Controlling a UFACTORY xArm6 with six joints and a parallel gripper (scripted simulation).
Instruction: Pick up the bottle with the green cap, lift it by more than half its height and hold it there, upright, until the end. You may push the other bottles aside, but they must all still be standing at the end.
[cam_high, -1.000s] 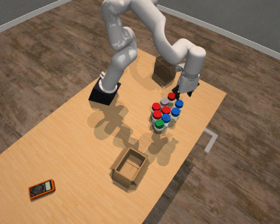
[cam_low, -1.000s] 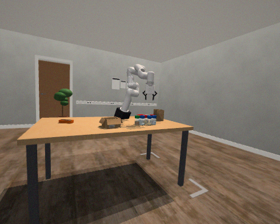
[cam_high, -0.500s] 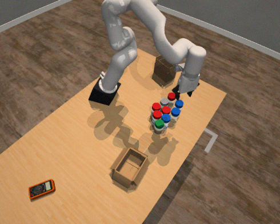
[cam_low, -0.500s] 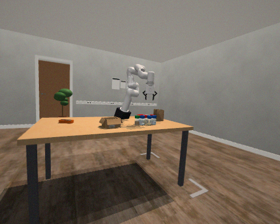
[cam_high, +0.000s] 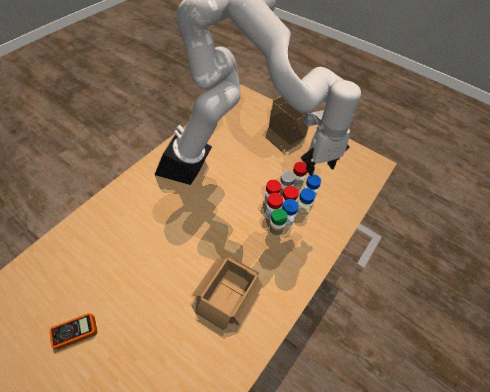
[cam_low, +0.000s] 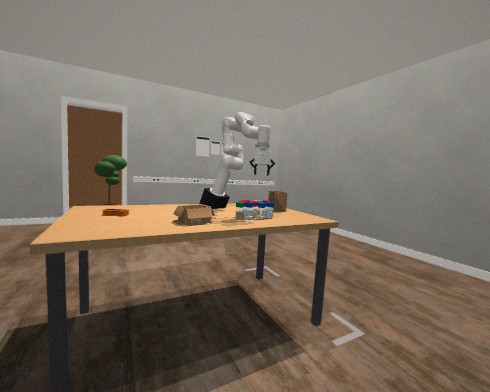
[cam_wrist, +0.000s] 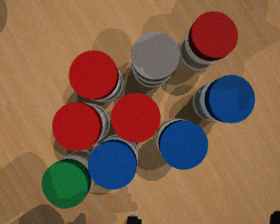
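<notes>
Now: hand 25 cm above the blue-capped bottle, 6 cm to the left of it and 3 cm past it. Also, from my hand: orange multimeter (84 cm to the right, 28 cm below, 21 cm behind); then brown box (36 cm behind, 31 cm to the left, 23 cm below); then red-capped bottle (25 cm below, 9 cm behind, 8 cm to the right).
</notes>
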